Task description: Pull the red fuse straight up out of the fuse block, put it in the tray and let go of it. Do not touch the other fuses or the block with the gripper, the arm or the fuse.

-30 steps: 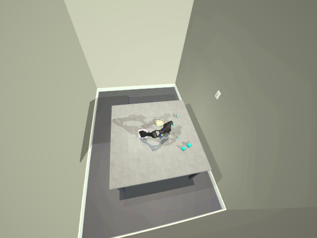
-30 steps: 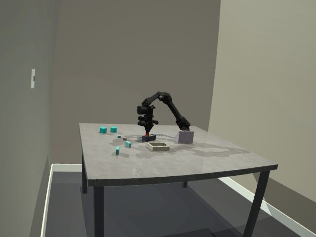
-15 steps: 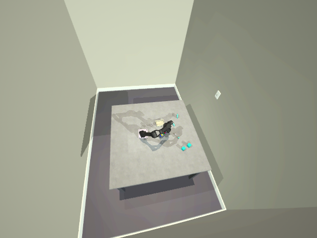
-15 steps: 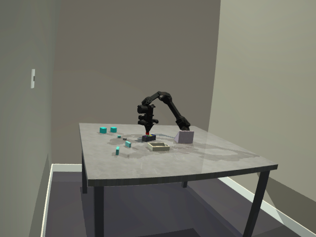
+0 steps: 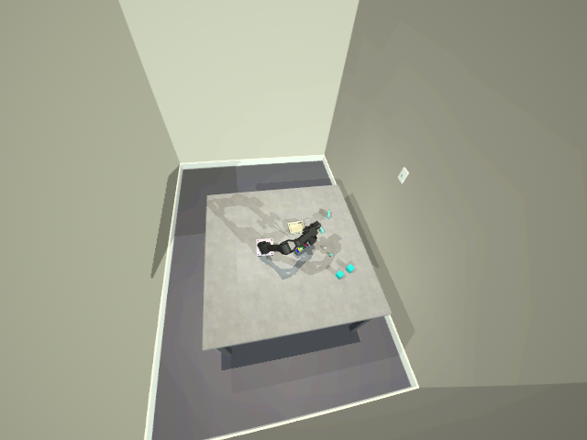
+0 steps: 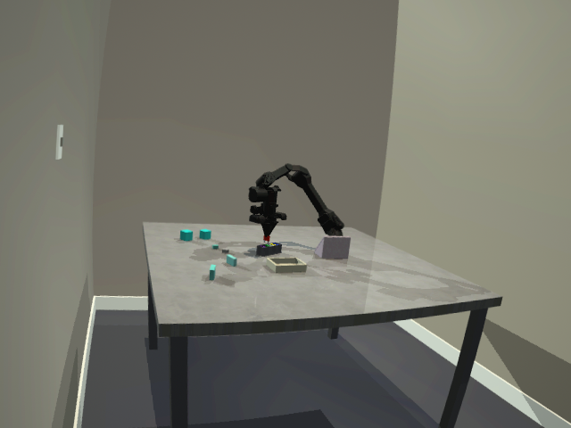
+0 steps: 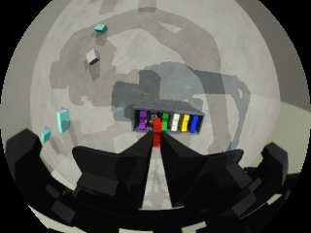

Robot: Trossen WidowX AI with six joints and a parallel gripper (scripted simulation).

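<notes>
My gripper tip is now 210 mm to the right of the beige tray and 80 mm above it. Also, from my gripper tip: red fuse (10 mm below).
</notes>
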